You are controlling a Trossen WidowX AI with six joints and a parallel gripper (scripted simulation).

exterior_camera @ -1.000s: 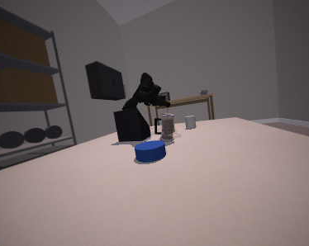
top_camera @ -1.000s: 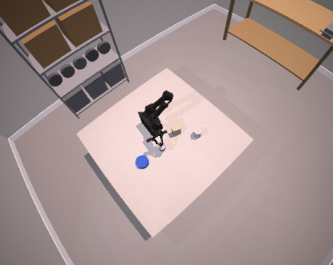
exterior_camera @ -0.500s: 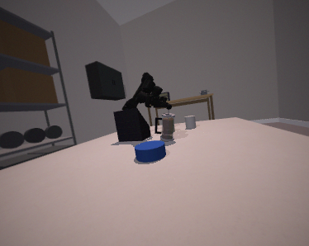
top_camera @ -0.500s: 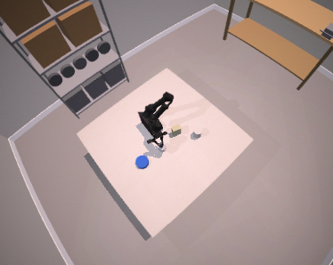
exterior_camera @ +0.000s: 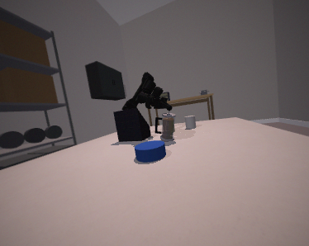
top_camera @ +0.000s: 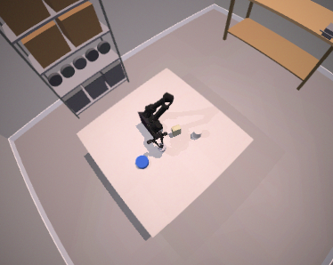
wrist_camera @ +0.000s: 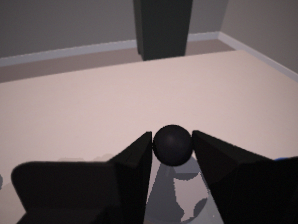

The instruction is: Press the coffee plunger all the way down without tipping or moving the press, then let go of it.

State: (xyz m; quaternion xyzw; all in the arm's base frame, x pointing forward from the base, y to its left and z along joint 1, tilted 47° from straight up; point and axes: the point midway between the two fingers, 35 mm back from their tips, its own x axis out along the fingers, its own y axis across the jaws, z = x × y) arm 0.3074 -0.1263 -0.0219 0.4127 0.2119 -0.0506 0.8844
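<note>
Now: gripper tip 4 cm past the coffee press, 1 cm to the right of it and 8 cm above it. Round my gripper tip: blue disc (7 cm behind, 20 cm to the right, 16 cm below).
</note>
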